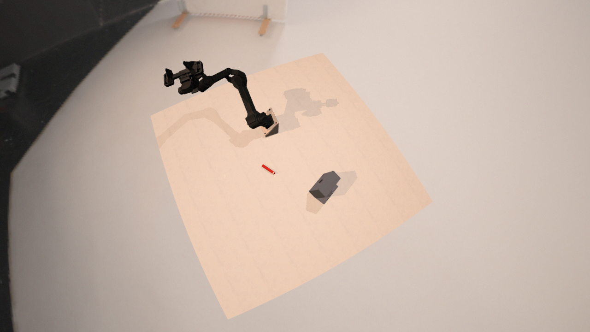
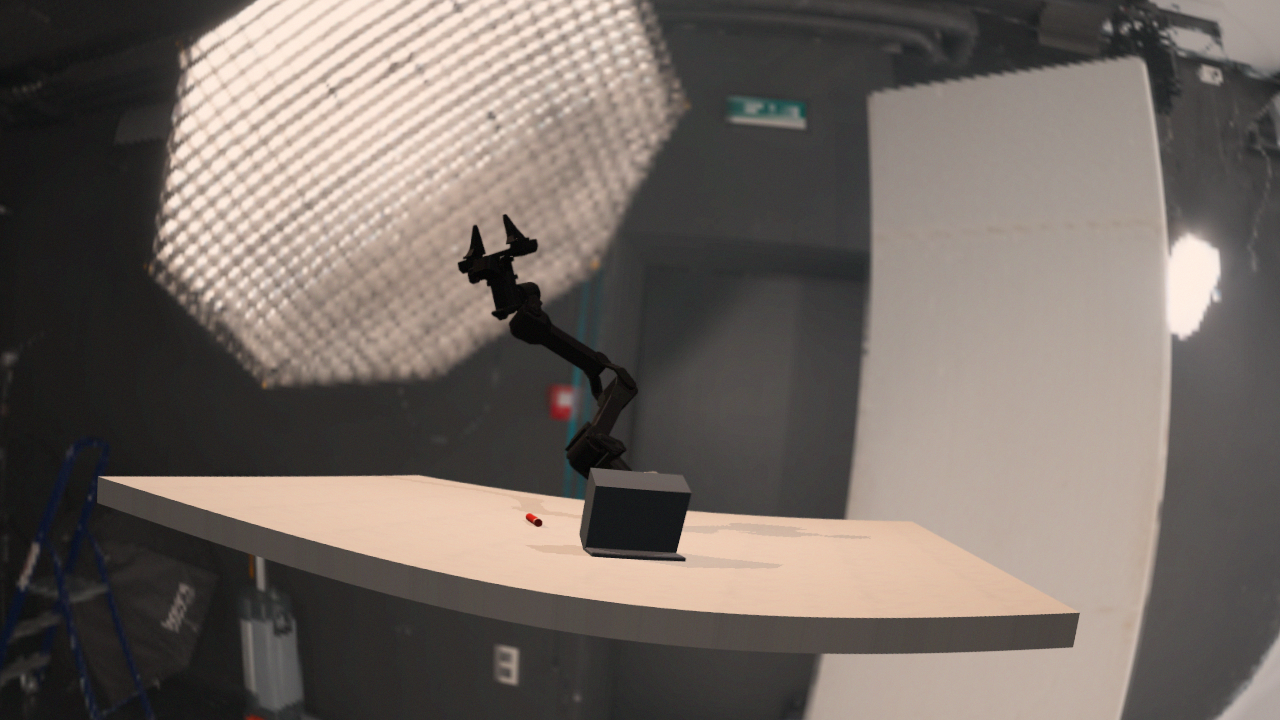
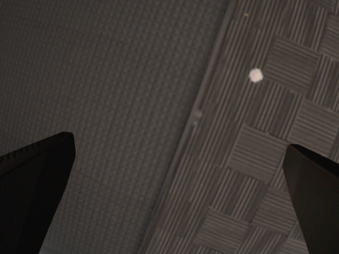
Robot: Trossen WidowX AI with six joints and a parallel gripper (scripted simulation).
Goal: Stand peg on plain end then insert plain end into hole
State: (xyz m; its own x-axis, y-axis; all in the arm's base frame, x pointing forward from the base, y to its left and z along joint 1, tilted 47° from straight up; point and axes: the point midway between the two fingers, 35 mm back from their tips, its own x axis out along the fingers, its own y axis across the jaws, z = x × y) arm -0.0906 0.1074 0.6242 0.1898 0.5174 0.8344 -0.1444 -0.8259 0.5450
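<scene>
The red peg is 600 mm below my gripper tip, 320 mm to the left of it and 310 mm ahead of it. Also, from my gripper tip: dark grey sloped panel: 550 mm to the left, 550 mm below, 490 mm ahead.
</scene>
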